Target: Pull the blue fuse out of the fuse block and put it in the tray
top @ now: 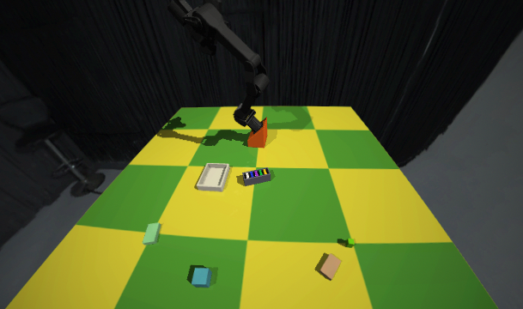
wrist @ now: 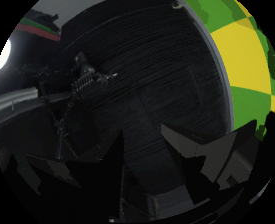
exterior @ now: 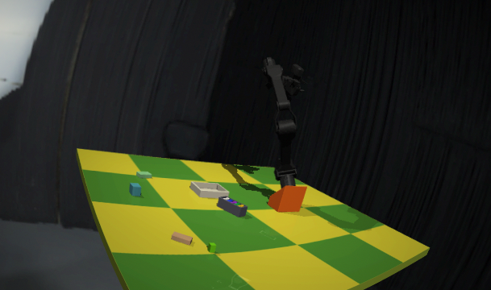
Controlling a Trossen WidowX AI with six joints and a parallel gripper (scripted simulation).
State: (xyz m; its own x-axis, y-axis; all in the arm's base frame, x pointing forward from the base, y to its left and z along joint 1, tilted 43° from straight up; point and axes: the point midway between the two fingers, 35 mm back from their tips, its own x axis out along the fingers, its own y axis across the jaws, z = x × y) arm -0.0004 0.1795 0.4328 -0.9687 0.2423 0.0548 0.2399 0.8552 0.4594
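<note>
Right now my gripper tip is 38 cm short of the blue fuse, 12 cm to the right of it and 50 cm above it. Round my gripper tip: green fuse: 38 cm ahead, 16 cm to the left, 50 cm below; purple fuse: 38 cm ahead, 14 cm to the left, 50 cm below; white tray: 37 cm ahead, 4 cm to the right, 52 cm below.
</note>
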